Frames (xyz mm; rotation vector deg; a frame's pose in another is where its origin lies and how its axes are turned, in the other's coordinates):
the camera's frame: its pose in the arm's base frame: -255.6 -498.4 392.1 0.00 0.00 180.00
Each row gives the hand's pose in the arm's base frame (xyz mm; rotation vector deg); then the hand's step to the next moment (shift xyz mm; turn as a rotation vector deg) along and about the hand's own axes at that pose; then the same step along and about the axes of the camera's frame.
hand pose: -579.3 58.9 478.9 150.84 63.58 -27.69
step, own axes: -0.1 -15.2 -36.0 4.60 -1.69 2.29
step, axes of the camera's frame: 3.7 -22.7 31.6 -1.32 -3.33 -4.05
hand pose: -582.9 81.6 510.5 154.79 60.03 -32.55
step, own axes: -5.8 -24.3 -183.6 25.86 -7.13 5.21
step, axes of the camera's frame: -31.4 -70.6 168.4 -11.19 -19.33 -15.74
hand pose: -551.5 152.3 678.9 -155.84 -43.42 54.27
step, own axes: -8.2 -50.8 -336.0 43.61 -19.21 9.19
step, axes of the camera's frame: -181.5 -43.5 284.1 -15.68 -38.76 -24.64
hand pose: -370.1 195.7 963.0 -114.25 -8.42 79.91
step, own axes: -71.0 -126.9 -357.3 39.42 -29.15 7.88
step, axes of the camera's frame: -315.0 103.9 197.0 -17.88 -43.75 -15.23
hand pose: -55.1 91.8 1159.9 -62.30 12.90 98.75
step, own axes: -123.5 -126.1 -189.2 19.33 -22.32 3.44
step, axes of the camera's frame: -215.8 140.2 26.7 -15.67 -24.76 -5.02
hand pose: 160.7 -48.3 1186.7 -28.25 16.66 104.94
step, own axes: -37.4 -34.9 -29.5 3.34 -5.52 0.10
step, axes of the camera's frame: -48.1 33.6 -6.7 -4.38 -4.58 -1.22
